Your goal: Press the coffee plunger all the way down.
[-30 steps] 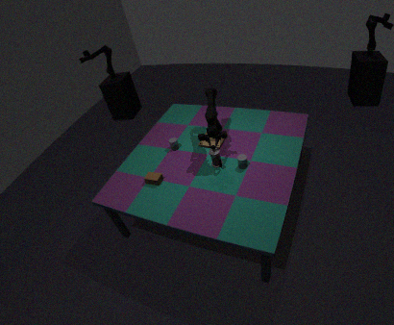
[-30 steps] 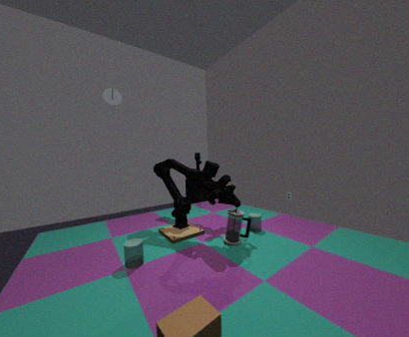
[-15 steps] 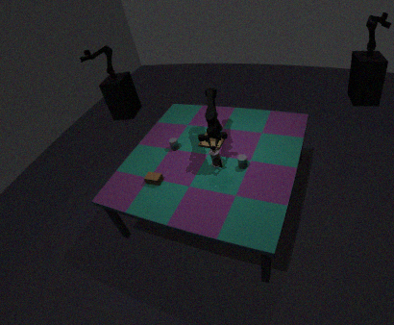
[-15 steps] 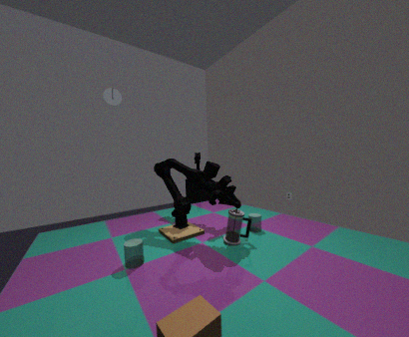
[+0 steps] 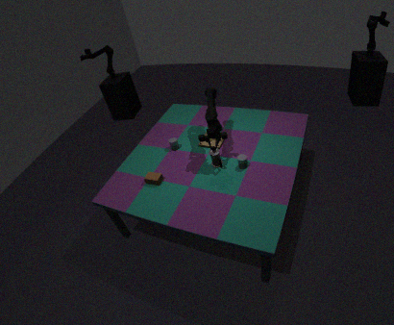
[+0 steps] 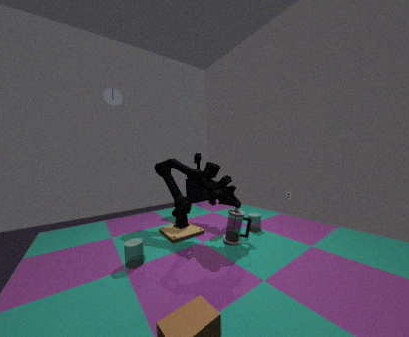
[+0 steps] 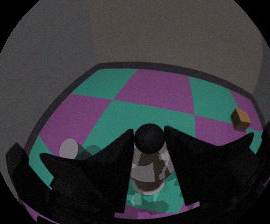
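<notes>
Now: gripper tip 1 cm past the coffee press, 1 cm to the right of it and 9 cm above it.
</notes>
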